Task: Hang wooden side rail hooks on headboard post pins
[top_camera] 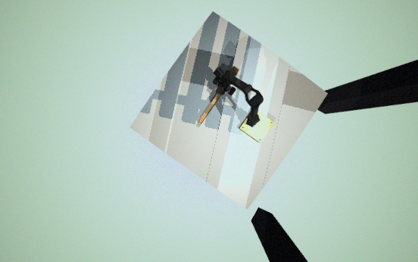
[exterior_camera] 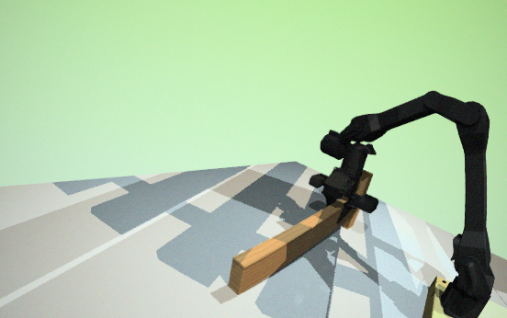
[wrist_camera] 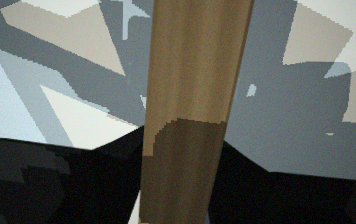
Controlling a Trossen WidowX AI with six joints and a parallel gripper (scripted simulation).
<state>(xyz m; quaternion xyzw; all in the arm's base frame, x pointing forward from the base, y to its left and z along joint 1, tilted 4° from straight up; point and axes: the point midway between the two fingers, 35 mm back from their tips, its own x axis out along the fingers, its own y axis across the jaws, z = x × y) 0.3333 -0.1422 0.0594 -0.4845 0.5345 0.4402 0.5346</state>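
Right now my gripper tip is 120 mm to the left of the wooden headboard post, 40 mm below it and 20 mm past it.
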